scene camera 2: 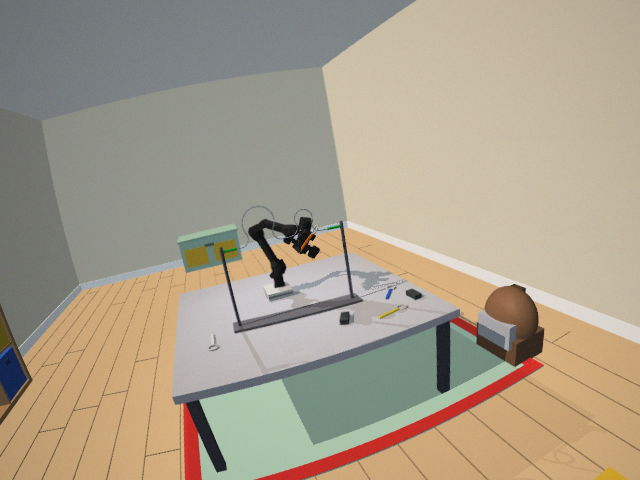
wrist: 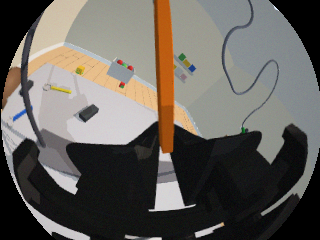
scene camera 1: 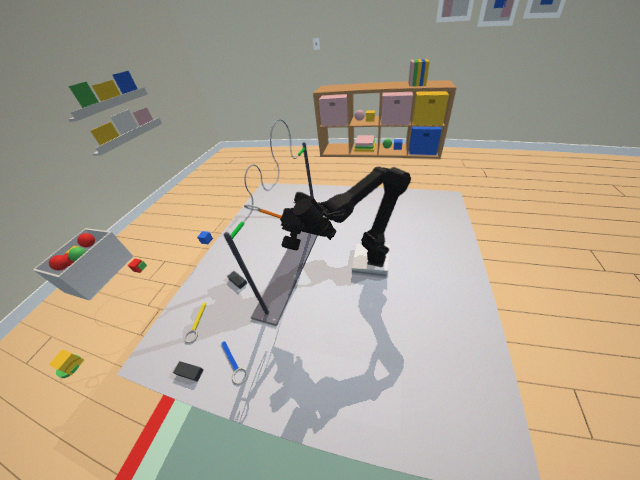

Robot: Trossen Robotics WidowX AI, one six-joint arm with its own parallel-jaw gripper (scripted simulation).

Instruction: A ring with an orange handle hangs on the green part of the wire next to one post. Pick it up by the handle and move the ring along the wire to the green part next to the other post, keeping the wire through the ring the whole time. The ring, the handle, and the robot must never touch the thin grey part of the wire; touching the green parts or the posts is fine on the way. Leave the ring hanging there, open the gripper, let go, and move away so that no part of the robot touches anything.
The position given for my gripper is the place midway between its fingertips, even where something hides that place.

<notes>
In view: my gripper (scene camera 1: 281,218).
My gripper shows as well in the wrist view (wrist: 162,125).
</notes>
